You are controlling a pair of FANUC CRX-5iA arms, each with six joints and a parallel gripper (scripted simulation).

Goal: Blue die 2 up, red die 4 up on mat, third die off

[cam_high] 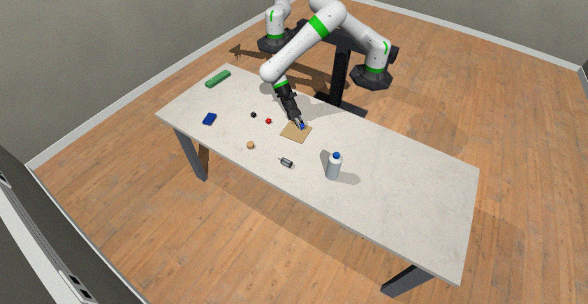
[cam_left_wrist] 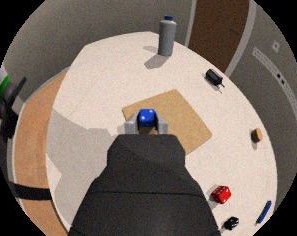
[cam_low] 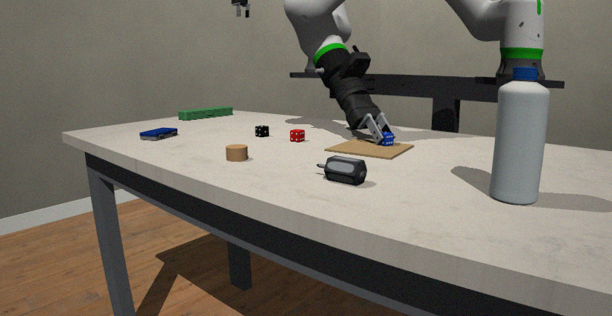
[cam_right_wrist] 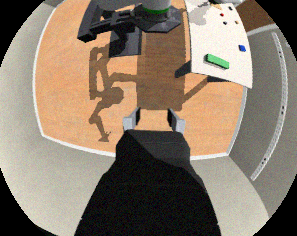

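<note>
My left gripper is now 10 mm to the right of the blue die and 10 mm above it. From my left hand the other things lie so: tan mat (40 mm ahead, 20 mm below, 10 mm to the right); dark screwdriver-like tool (260 mm ahead, 60 mm to the left, 10 mm below); red die (180 mm to the right, 70 mm ahead, 10 mm below).
</note>
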